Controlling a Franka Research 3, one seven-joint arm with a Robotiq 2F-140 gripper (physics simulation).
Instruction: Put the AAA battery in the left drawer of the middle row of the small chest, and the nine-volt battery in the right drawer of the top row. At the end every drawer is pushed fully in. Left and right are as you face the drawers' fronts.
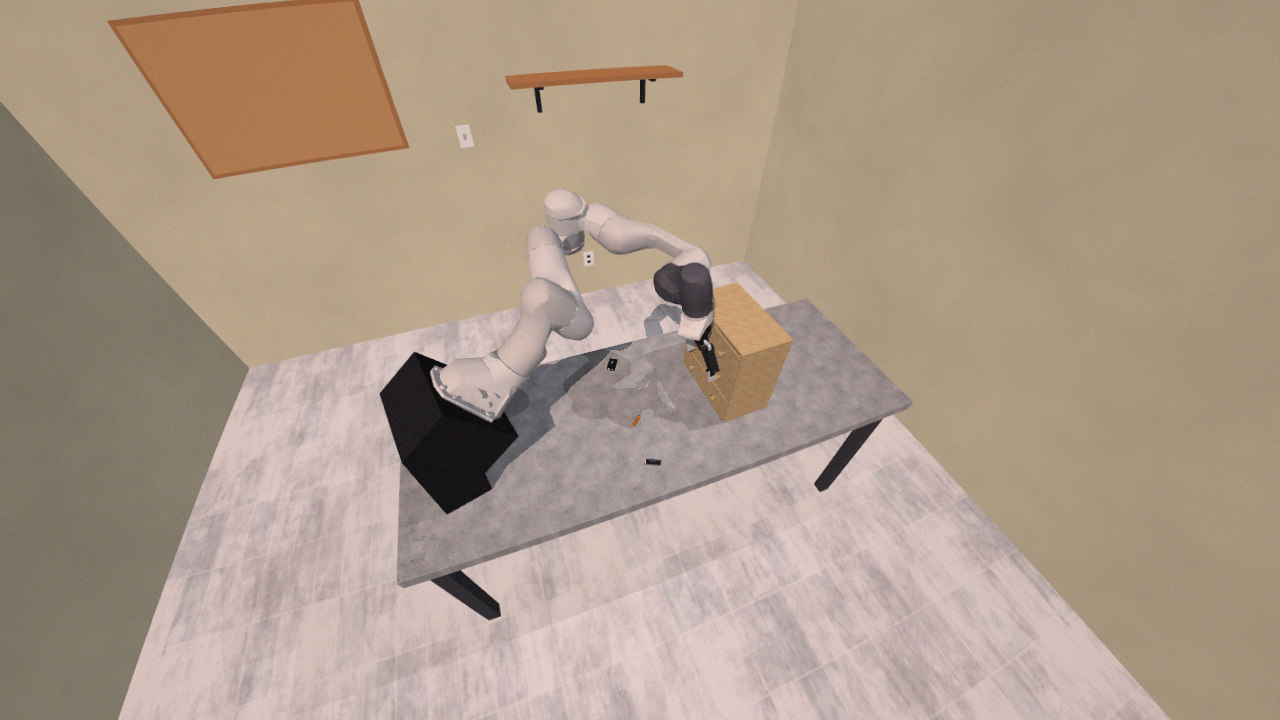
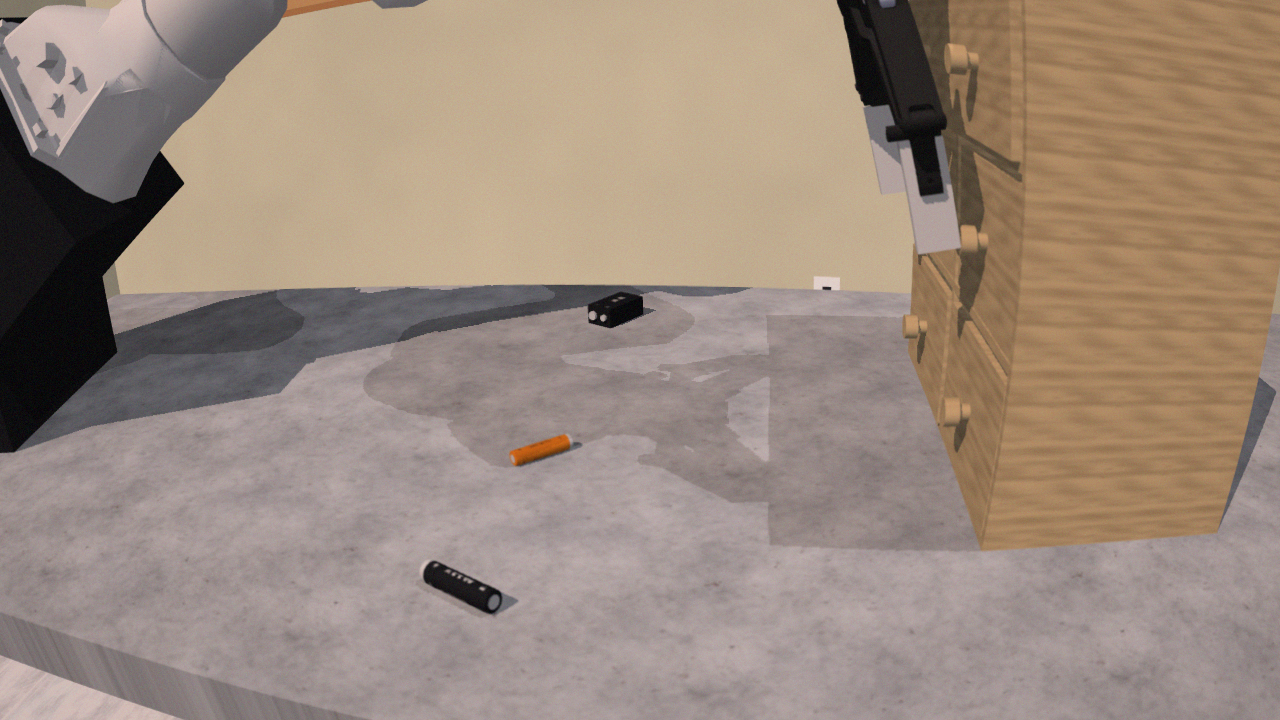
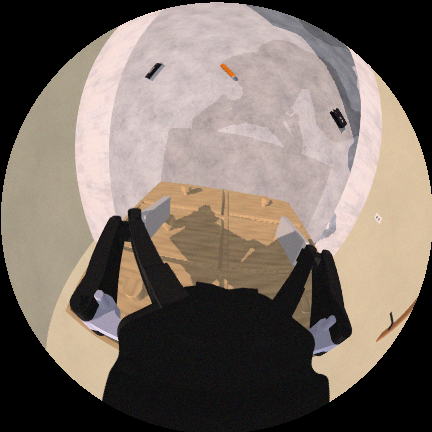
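The wooden chest (image 1: 760, 376) (image 2: 1127, 268) (image 3: 245, 201) stands with its knobbed fronts toward the arm's base. The middle and bottom drawers that show look pushed in. The top right drawer (image 2: 989, 89) looks in or slightly out; I cannot tell which. My gripper (image 1: 711, 370) (image 2: 911, 213) (image 3: 225, 215) is open and empty, pointing down close before the upper and middle drawer fronts. The slim orange cylindrical battery (image 1: 636, 420) (image 2: 540, 449) (image 3: 228, 71), likely the AAA, lies on the table. The black nine-volt battery (image 1: 612, 364) (image 2: 615, 309) (image 3: 338, 118) lies farther back.
A thicker black cylindrical battery (image 1: 653, 462) (image 2: 460, 586) (image 3: 154, 71) lies near the table's front edge. The arm's black base block (image 1: 438, 447) (image 2: 53, 295) stands at the table's left end. A wall shelf (image 1: 595, 77) hangs behind the table (image 1: 572, 492).
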